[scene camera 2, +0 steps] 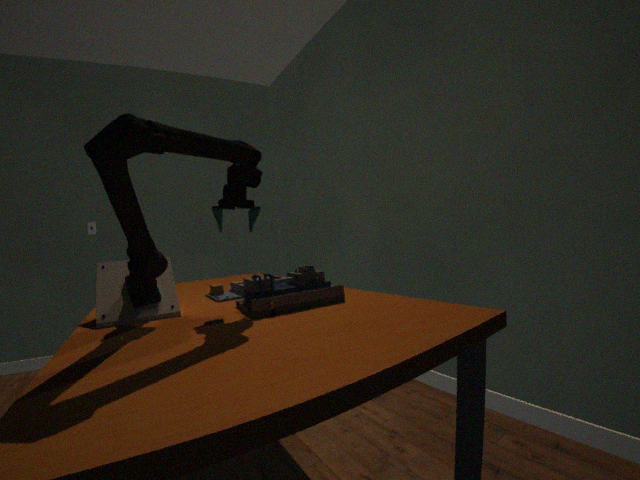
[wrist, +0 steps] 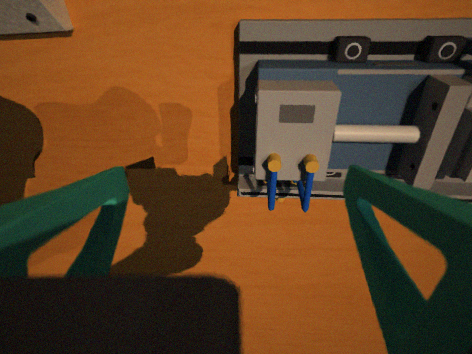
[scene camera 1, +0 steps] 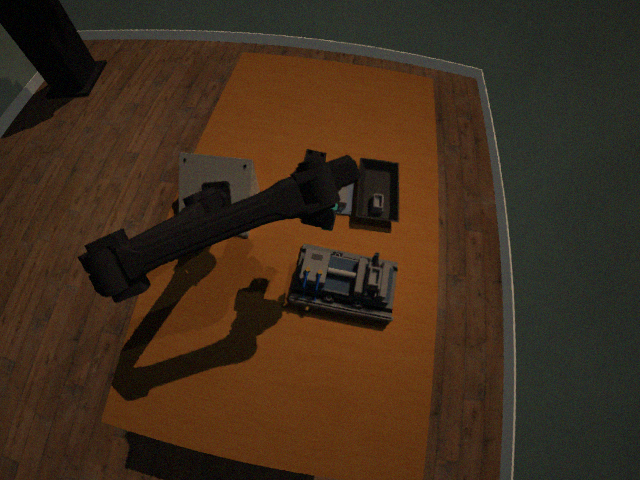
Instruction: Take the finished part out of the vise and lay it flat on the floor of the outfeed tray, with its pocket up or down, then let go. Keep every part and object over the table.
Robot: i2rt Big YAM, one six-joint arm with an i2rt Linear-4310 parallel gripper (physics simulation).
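Places are measured from the arm's base along level axes (x left, y up, z ahead), in centimetres.
Pixels of known places: gripper, fingertip midpoint: (scene camera 2: 235,232) (wrist: 236,178) (scene camera 1: 302,222); arm's base, origin of the base link: (scene camera 2: 142,290) (scene camera 1: 218,200).
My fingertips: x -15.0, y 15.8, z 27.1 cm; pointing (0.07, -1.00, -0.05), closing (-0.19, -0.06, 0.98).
Ahead of a thing's pixels: the offset from my fingertips to its top centre. "spot": to the spot under its first point.
The vise @[dx -8.0, dy -14.2, dz +12.7 cm] (scene camera 1: 341,273) (scene camera 2: 305,279) (wrist: 298,95) sits on the table with a cylinder block, a pale rod and blue hoses. The finished part @[dx -9.1, dy -12.7, dz +19.6 cm] (scene camera 1: 374,279) stands between its jaws at the right end in scene camera 1, with a rectangular pocket visible. The outfeed tray (scene camera 1: 379,178) is dark and open, behind the vise in scene camera 1; a small light-rimmed block @[dx +18.7, dy -19.5, dz +23.7 cm] (scene camera 1: 377,202) is inside it. My gripper (scene camera 2: 236,230) (wrist: 236,178) is open and empty, high above the table; in the wrist view the hose end of the vise shows between and beyond its fingers. The jaw end is cut off there.
A light plate with small blocks (scene camera 1: 346,198) lies left of the tray, partly hidden by the arm; its yellow block @[dx +30.7, dy -19.8, dz +3.6 cm] (scene camera 2: 216,289) shows in scene camera 2. The arm's pale base plate (scene camera 1: 217,167) (scene camera 2: 113,289) stands at the left. The blue hoses @[spot: dx -10.0, dy -13.2, dz +0.8 cm] (wrist: 272,190) stick out from the vise.
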